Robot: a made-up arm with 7 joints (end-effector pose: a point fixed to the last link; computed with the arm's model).
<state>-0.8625 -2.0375 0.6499 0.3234 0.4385 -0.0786 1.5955</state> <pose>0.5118 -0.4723 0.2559 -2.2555 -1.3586 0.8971</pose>
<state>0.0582 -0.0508 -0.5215 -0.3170 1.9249 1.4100 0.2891</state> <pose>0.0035 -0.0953 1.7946 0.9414 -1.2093 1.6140</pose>
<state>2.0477 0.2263 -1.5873 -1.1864 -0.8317 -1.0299 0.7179</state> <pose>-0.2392 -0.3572 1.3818 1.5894 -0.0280 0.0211</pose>
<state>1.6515 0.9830 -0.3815 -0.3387 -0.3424 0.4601 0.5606</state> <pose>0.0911 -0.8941 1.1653 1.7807 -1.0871 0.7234</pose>
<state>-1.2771 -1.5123 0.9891 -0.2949 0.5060 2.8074 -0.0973</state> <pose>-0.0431 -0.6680 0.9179 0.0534 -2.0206 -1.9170</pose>
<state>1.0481 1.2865 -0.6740 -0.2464 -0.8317 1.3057 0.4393</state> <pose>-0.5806 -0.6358 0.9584 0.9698 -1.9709 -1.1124</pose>
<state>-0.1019 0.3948 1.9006 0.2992 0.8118 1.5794 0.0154</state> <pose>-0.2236 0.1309 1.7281 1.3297 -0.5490 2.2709</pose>
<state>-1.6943 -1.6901 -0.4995 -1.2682 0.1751 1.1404 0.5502</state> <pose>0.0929 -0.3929 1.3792 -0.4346 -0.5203 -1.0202</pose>
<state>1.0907 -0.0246 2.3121 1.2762 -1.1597 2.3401 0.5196</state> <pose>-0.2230 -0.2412 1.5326 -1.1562 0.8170 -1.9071</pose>
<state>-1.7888 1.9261 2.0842 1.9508 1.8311 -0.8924 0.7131</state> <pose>0.2821 -0.0625 0.4884 1.0750 2.3875 -1.4053</pose>
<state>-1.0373 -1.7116 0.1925 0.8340 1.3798 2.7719 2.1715</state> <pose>0.1565 -0.4141 0.4801 -1.1354 2.5807 0.8106</pose>
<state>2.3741 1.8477 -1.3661 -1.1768 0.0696 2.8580 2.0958</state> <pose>0.0918 -0.3806 0.6827 0.3677 3.0591 -0.2014</pose>
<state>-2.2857 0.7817 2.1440 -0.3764 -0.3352 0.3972 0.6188</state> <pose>0.1010 0.6247 1.6764 -0.2119 -0.4819 0.0302</pose>
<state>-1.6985 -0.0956 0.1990 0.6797 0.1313 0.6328 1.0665</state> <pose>-0.1118 -0.3794 1.7448 0.8875 -0.7679 -1.2499</pose>
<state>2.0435 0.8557 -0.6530 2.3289 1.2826 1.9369 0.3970</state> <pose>0.3267 0.3142 1.0383 1.7978 1.1075 0.6643</pose>
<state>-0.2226 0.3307 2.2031 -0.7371 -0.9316 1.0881 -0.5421</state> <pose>-0.0980 -0.5129 1.5819 0.5285 -1.4795 0.3653</pose>
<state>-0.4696 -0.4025 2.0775 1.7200 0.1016 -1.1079 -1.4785</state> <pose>0.0793 0.4523 1.1020 1.0342 -0.7193 -1.7159</pose>
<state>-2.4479 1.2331 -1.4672 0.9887 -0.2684 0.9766 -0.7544</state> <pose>0.2927 0.9209 1.1849 0.1503 0.1649 2.3490</pose>
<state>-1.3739 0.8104 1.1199 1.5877 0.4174 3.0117 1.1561</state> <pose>0.1999 0.2070 1.3345 0.3178 -1.5160 1.0469</pose>
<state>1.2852 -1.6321 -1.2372 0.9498 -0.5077 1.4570 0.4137</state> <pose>0.6121 0.6805 0.6861 -1.6366 0.0478 0.5574</pose>
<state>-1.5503 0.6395 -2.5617 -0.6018 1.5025 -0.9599 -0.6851</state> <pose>-0.0873 0.3400 1.7307 0.4957 1.0163 -2.1164</pose>
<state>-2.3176 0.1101 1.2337 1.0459 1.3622 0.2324 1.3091</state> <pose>0.3005 -0.3994 1.5166 2.1458 0.0939 -0.0752</pose>
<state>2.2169 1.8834 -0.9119 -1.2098 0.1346 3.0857 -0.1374</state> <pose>0.0970 -0.3129 0.5359 0.3584 0.7572 2.4224</pose>
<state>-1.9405 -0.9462 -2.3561 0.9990 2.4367 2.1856 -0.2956</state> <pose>-0.4534 0.0521 1.3922 2.0279 0.9387 1.9905</pose>
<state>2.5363 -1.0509 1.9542 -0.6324 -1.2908 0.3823 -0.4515</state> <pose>-0.2516 0.8783 1.1533 -0.4790 0.8147 2.7303</pose>
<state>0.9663 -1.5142 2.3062 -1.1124 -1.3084 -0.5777 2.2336</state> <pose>0.6893 0.1909 0.4730 -0.8457 -1.9397 2.1648</pose>
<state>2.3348 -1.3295 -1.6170 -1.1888 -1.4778 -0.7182 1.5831</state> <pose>-0.6159 -0.0161 1.0260 1.7128 -0.5743 0.8584</pose>
